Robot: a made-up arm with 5 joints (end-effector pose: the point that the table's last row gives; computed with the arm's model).
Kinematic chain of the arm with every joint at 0, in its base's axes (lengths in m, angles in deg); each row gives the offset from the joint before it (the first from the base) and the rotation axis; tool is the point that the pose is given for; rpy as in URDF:
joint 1: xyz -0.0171 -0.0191 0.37 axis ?
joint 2: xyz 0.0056 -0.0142 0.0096 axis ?
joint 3: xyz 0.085 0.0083 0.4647 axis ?
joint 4: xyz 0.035 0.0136 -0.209 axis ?
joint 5: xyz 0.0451 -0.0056 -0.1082 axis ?
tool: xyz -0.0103 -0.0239 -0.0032 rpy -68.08 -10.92 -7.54
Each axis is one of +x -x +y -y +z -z.
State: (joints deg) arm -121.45 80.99 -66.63 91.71 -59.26
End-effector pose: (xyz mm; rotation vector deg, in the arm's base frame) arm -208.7 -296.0 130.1 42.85 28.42 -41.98
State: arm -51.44 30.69 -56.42 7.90 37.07
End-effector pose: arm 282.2 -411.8 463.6 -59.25 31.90 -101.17
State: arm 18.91 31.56 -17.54 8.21 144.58
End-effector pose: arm 257.0 103.9 401.7 -72.94 77.16 -120.64
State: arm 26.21 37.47 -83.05 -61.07 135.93
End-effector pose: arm 532.8 281.1 641.7 58.05 31.36 -69.82
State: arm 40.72 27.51 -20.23 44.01 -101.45
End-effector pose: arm 182.9 148.8 416.0 1.55 -22.66 121.89
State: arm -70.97 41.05 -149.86 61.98 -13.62
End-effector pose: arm 179.3 -660.7 728.2 -93.20 -7.98 -85.15
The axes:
joint 1: +z
joint 2: +y
joint 3: +y
joint 4: +y
joint 5: -z

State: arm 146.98 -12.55 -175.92 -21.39 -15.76
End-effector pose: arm 137.9 -91.6 1129.1 111.41 -12.64 -66.92
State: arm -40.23 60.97 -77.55 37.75 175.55
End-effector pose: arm 424.7 -357.8 217.3 2.36 -82.05 97.88
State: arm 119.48 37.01 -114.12 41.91 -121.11
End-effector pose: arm -360.0 576.1 636.8 -50.19 103.86 -83.80
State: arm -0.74 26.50 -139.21 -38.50 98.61
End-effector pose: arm 484.8 -9.7 979.2 78.98 -47.71 -77.84
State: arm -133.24 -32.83 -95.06 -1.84 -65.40
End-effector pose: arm -39.4 -17.7 1091.4 150.51 -22.43 17.68
